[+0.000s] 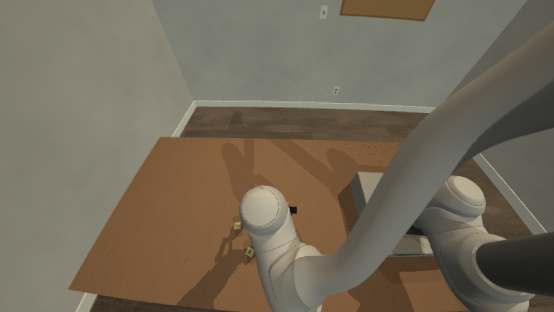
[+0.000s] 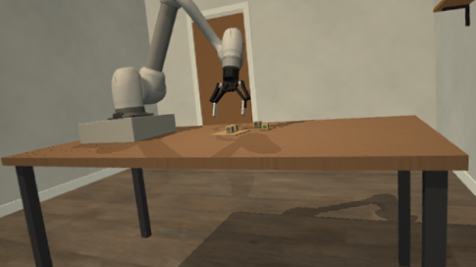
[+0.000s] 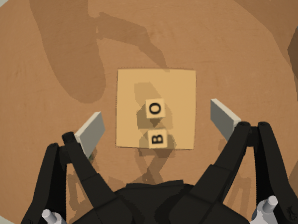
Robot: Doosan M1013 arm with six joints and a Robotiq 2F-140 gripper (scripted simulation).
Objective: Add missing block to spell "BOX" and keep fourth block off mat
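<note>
My hand is 90 mm above the mat and 10 mm to the left of it.
</note>
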